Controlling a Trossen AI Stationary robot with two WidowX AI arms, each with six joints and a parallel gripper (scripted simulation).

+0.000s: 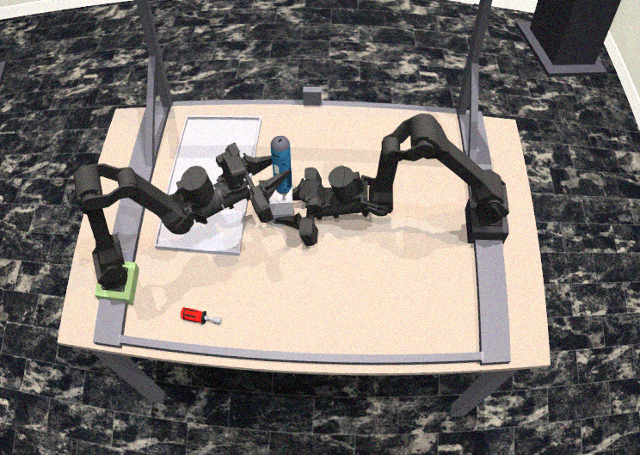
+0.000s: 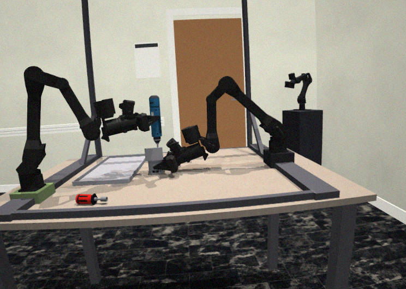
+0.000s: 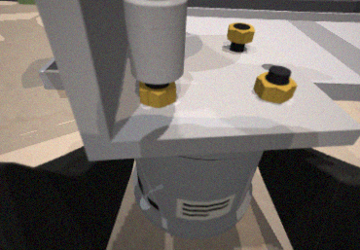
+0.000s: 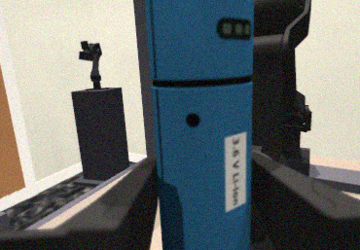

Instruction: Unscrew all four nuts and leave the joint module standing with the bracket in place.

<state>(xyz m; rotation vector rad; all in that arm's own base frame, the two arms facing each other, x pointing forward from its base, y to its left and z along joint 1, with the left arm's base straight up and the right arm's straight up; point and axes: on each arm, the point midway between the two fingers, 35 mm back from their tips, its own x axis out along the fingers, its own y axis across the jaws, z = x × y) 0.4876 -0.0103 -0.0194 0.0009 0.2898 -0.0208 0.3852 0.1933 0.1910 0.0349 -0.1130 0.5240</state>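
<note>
The joint module lies 10 mm behind my left hand and 30 mm to the right of it. Also, from my left hand: grey bracket: 10 mm behind, 30 mm to the right, 40 mm above; nut: 20 mm behind, 10 mm to the right, 30 mm above; socket: 10 mm ahead, 10 mm to the right, 50 mm above.
</note>
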